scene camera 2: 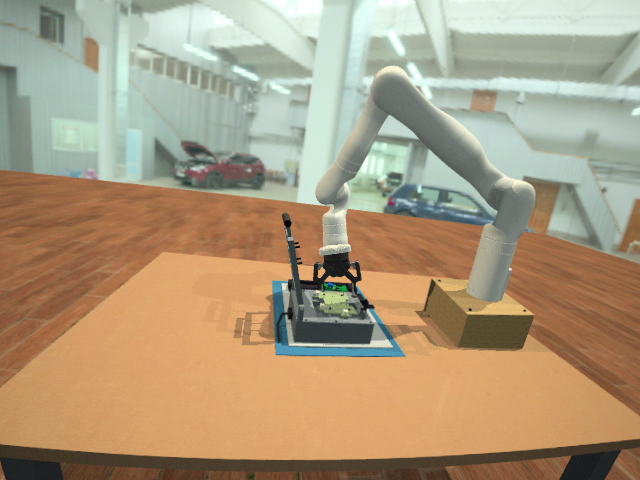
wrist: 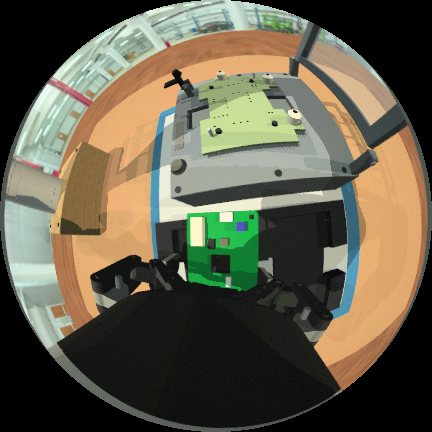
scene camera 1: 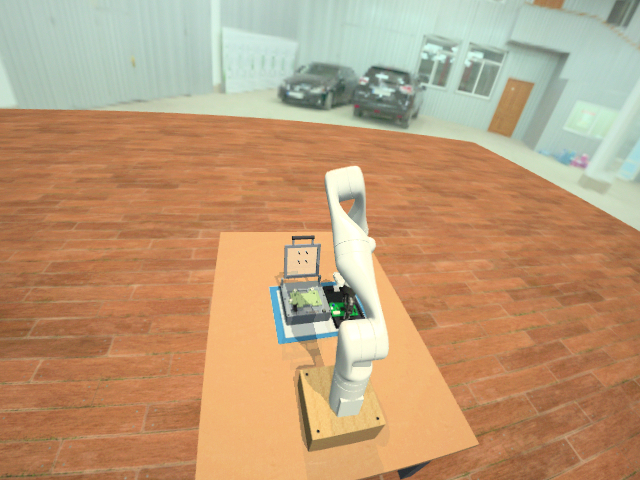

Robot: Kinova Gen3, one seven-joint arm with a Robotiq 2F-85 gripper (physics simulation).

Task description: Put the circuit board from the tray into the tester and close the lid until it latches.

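Places are measured from the arm's base along level axes (x right, y ahead, z up), in metres.
Pixels of known places: gripper, fingertip midpoint: (wrist: 216, 269) (scene camera 1: 344, 312); arm's base, link origin: (scene camera 2: 482, 293) (wrist: 56, 195) (scene camera 1: 344, 399).
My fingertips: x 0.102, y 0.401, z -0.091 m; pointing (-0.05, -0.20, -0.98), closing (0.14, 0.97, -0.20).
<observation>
Ahead of a thing's pixels: the offset from my fingertips to its top centre. "pt": to the spot under its first point. Level surfaces: height alone.
The green circuit board @(dx -0.007, dy +0.007, dz +0.020 m) (scene camera 1: 338, 310) (wrist: 246, 250) lies in the left part of the black tray @(pt dx -0.035, dy +0.107, dz +0.001 m) (scene camera 1: 332, 293) (wrist: 295, 240) in the wrist view. My gripper (scene camera 2: 339, 288) (wrist: 216, 269) is open and low over the tray, with its fingers on either side of the board and nothing gripped. Finger contact with the board or tray cannot be told. The grey tester (scene camera 1: 308, 316) (scene camera 2: 333, 332) (wrist: 235, 175) stands beside the tray, with a light green plate @(dx -0.174, dy +0.036, dz +0.065 m) (scene camera 1: 306, 298) (wrist: 240, 127) on top. Its lid (scene camera 1: 285, 260) (scene camera 2: 293, 258) (wrist: 389, 129) stands open, nearly upright. A black latch @(dx -0.217, dy -0.040, dz +0.090 m) (scene camera 2: 367, 303) (wrist: 177, 82) is on the side opposite the hinge.
Tray and tester stand on a white sheet over a blue mat @(dz -0.015 m) (scene camera 1: 280, 333) (scene camera 2: 338, 351) (wrist: 352, 295). The raised lid's black handle @(dx -0.185, dy +0.178, dz +0.258 m) (scene camera 1: 302, 237) (scene camera 2: 286, 219) is a tall obstacle. The arm's wooden base block (scene camera 1: 341, 405) (scene camera 2: 480, 328) (wrist: 85, 192) stands on the latch side of the tester.
</observation>
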